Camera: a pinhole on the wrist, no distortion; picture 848 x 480 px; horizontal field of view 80.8 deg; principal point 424.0 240.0 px. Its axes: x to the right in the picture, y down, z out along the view. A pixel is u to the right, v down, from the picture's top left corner.
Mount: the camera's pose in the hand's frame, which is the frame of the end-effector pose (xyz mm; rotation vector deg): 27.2 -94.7 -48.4 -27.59 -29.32 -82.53
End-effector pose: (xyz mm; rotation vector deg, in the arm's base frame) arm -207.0 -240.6 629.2 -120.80 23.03 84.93
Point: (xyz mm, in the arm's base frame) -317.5 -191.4 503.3
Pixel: 435.4 371.8
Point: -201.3 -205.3 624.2
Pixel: 352.0 163.7
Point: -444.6 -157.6 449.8
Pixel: 481.5 337.2
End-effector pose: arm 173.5 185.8 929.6 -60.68 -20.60 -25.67
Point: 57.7 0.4 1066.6
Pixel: behind the camera
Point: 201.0 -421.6 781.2
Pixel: behind the camera
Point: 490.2 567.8 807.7
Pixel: 231.8 377.0
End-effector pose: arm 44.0 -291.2 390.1 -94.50 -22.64 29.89
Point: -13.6 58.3 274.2
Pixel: 557.7 409.1
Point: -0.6 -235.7 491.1
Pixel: outside the picture
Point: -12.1 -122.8 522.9
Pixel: outside the picture
